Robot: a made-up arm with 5 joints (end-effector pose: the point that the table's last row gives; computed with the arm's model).
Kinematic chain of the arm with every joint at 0, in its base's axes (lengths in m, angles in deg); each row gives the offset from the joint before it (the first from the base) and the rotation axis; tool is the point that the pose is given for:
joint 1: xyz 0 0 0.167 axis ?
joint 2: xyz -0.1 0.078 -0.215 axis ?
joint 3: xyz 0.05 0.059 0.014 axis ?
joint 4: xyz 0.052 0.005 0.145 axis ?
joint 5: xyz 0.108 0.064 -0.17 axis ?
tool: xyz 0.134 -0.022 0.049
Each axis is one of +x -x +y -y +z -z.
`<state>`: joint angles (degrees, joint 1 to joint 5).
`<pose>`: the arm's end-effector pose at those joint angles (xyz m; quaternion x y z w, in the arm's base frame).
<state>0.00 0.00 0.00 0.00 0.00</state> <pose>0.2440 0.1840 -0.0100 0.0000 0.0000 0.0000 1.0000</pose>
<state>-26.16 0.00 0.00 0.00 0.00</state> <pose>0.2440 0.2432 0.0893 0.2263 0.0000 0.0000 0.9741</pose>
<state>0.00 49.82 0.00 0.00 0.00</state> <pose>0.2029 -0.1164 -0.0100 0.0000 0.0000 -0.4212 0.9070</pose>
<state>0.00 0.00 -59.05 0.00 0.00</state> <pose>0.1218 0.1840 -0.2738 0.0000 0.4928 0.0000 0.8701</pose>
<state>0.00 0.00 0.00 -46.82 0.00</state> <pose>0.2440 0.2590 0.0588 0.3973 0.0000 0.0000 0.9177</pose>
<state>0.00 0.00 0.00 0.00 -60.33</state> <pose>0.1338 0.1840 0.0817 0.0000 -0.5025 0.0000 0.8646</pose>
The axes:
joint 1: -x
joint 2: -z
joint 3: -y
joint 4: -x
joint 5: +y

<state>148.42 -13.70 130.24 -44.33 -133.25</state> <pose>-0.1847 -0.3219 0.2507 0.7123 -0.2547 0.5942 0.2734</pose>
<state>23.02 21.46 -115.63 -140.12 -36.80</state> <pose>0.0510 -0.1175 -0.3336 0.2374 -0.0212 -0.9612 0.1391</pose>
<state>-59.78 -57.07 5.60 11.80 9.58</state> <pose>0.0264 0.3598 0.4346 0.3465 -0.2466 0.3922 0.8156</pose>
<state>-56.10 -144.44 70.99 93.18 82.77</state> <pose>0.0280 0.1109 0.4237 0.3113 -0.3241 0.3201 0.8340</pose>
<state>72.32 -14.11 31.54 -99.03 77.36</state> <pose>-0.0570 0.2497 -0.2187 0.0239 0.6521 0.3751 0.6584</pose>
